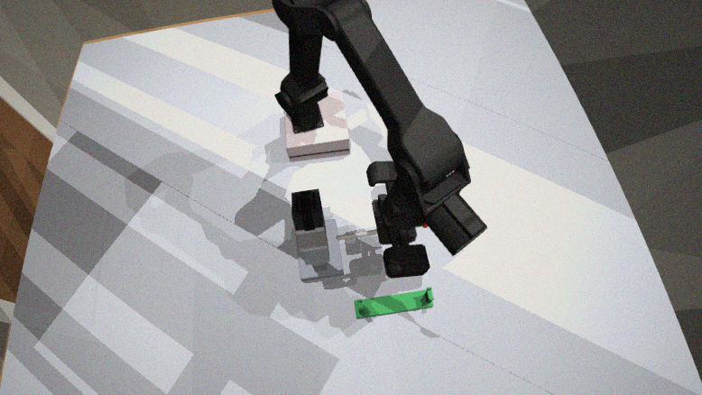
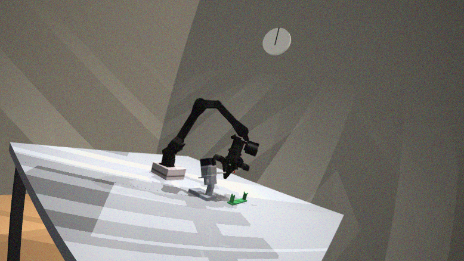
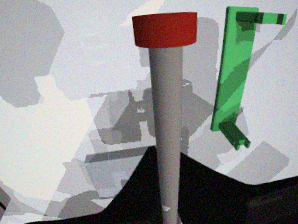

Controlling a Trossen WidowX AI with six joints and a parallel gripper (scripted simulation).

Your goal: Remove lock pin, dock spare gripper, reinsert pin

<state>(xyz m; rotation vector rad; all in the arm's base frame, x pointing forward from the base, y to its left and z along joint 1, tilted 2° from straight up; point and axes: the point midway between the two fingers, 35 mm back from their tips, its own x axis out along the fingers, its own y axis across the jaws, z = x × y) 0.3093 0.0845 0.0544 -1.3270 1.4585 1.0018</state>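
Right now my gripper tip is 3 cm past the grey mount, 11 cm to the left of it and 3 cm above it. Also, from my gripper tip: green cradle: 10 cm ahead, 6 cm below; then spare gripper: 4 cm behind, 11 cm to the right, 4 cm above.
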